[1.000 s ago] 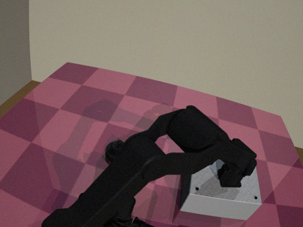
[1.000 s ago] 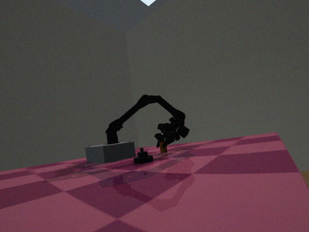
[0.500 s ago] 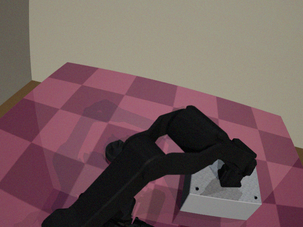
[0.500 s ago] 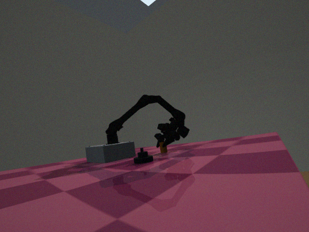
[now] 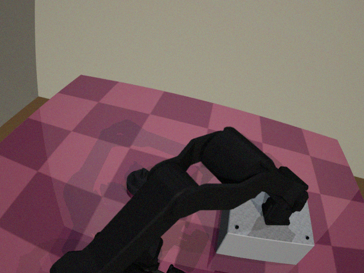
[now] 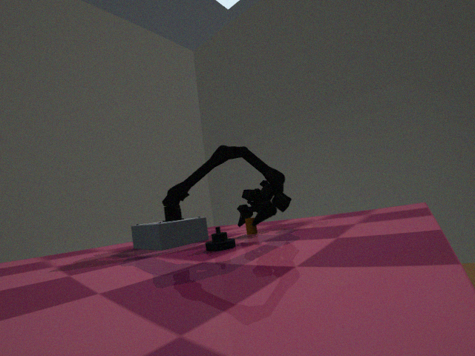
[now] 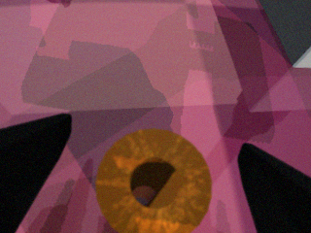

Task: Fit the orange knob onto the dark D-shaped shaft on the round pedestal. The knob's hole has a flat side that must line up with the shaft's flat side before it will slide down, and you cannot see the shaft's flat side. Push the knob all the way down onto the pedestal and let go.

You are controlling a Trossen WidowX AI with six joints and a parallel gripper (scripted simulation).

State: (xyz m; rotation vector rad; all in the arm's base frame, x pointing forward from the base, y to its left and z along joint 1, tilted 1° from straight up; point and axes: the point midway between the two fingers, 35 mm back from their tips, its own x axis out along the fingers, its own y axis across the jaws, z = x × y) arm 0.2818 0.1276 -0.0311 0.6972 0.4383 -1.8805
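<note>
Now: the orange knob 2 cm to the left of my gripper tip and 1 cm ahead of it. From my gripper tip the other things lie so: round pedestal 24 cm to the right, 4 cm ahead.
</note>
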